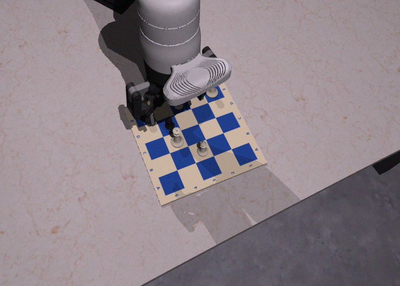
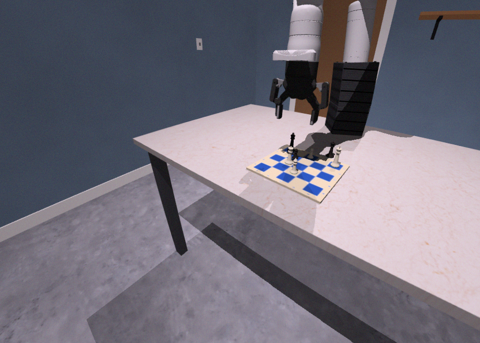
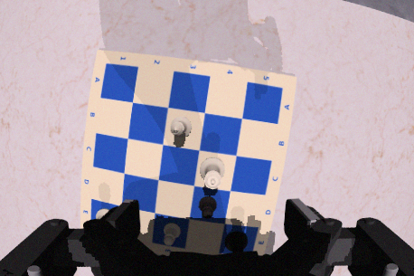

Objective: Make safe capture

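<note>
My gripper is now 4 cm past the black pawn and 12 cm above it. From my hand the other things lie so: tall black piece: 8 cm behind, 4 cm to the right, 10 cm below; then chessboard: 3 cm to the left, 13 cm below; then white pawn: 7 cm behind, 4 cm to the left, 12 cm below.
</note>
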